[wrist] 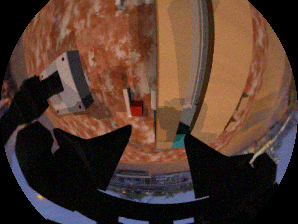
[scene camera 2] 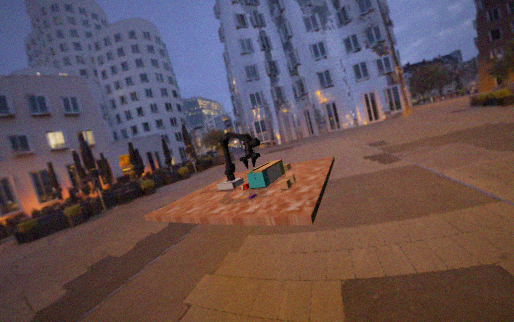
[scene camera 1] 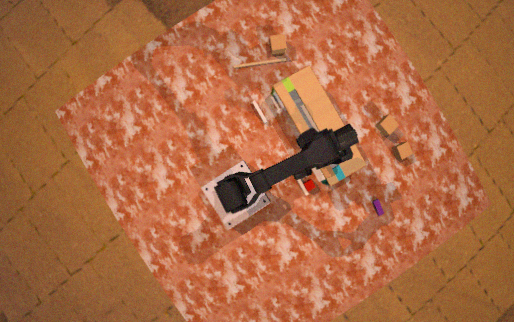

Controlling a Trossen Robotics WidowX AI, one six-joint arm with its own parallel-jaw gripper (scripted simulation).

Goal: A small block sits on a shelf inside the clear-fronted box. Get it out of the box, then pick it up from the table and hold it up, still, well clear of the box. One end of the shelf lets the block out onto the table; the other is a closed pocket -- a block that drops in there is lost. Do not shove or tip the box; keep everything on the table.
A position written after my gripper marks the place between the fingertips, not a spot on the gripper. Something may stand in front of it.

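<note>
I can see a box (scene camera 1: 301, 98), and the same box shows again at (scene camera 2: 260, 177) and at (wrist: 201, 62). My gripper (wrist: 159, 133) is in sight too.
</note>
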